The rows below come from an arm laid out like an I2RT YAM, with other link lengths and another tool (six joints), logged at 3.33 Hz.
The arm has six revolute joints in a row. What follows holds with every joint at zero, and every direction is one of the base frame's. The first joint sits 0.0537 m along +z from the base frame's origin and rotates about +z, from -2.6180 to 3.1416 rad. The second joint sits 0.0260 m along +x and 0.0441 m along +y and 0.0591 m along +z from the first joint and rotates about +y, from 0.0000 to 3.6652 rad. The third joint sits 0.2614 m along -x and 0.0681 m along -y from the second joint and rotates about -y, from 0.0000 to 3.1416 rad. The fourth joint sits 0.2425 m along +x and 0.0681 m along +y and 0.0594 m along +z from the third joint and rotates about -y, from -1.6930 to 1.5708 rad. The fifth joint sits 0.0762 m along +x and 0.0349 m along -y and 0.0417 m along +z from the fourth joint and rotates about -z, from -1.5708 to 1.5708 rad. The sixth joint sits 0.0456 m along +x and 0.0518 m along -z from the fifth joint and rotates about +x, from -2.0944 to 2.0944 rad. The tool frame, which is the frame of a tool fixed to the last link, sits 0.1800 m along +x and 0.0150 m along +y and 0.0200 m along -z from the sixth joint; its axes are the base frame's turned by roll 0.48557, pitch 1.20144 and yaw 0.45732 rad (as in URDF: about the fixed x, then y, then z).
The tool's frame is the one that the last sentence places.
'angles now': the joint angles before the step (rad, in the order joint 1, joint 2, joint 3, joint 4, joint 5, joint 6). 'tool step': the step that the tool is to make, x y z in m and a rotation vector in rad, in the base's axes. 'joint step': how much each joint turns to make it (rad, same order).
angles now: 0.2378 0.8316 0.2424 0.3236 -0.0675 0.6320
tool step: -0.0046 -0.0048 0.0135 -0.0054 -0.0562 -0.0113
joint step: -0.0002 -0.0829 -0.0231 -0.0074 0.0152 -0.0153
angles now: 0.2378 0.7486 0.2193 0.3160 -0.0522 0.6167
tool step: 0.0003 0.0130 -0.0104 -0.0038 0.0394 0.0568
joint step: 0.0001 0.0718 0.0186 0.0134 -0.0564 -0.0077
